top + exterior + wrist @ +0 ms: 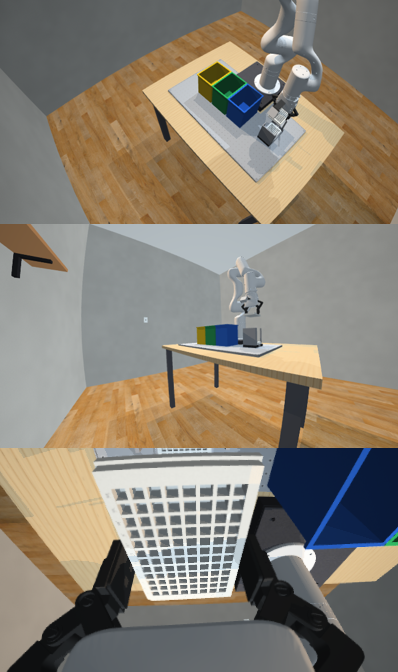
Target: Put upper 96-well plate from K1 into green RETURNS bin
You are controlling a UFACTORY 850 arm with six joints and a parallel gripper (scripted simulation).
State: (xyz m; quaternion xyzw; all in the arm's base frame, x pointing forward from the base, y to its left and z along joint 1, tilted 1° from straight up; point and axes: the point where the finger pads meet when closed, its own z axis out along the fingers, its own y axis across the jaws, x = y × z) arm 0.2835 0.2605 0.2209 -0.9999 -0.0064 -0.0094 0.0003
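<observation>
The green bin lies 35 cm to the right of my hand, 16 cm below it and 2 cm ahead of it. The rest, counted from my hand: blue bin (22 cm to the right, 16 cm below, 2 cm ahead); yellow bin (48 cm to the right, 16 cm below, 3 cm ahead).
</observation>
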